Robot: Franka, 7 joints.
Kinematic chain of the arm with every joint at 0, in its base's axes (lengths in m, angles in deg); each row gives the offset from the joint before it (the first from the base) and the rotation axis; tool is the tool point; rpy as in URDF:
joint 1: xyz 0 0 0.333 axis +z
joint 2: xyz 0 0 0 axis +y
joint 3: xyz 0 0 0.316 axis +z
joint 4: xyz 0.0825 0 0 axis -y
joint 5: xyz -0.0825 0 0.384 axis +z
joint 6: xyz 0 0 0 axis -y
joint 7: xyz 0.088 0 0 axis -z
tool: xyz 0 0 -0.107 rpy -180 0 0
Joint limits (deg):
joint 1: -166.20..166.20
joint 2: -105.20..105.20
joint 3: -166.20..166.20
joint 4: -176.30..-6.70
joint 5: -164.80..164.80
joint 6: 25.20..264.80
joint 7: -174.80..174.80
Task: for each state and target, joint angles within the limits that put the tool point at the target. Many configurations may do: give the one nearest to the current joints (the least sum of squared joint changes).
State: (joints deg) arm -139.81 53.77 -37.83 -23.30 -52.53 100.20 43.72
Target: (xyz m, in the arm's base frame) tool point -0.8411 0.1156 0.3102
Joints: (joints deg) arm -166.20 83.08 -68.80 -37.16 -54.37 138.84 43.72
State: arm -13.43 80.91 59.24 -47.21 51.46 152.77 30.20
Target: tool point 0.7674 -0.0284 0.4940
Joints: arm -43.76 52.59 67.57 -73.10 52.34 145.49 30.20
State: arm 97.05 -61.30 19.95 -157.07 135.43 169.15 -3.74
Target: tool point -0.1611 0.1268 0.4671
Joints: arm 122.50 -76.66 37.75 -168.62 146.28 184.80 -3.74
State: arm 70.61 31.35 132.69 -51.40 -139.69 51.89 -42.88
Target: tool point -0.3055 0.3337 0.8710
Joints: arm 78.04 37.61 123.96 -72.01 -128.88 40.25 -42.88
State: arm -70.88 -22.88 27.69 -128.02 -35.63 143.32 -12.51
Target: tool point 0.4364 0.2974 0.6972
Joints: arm -44.07 -38.79 57.59 -111.87 -36.15 150.74 -12.51
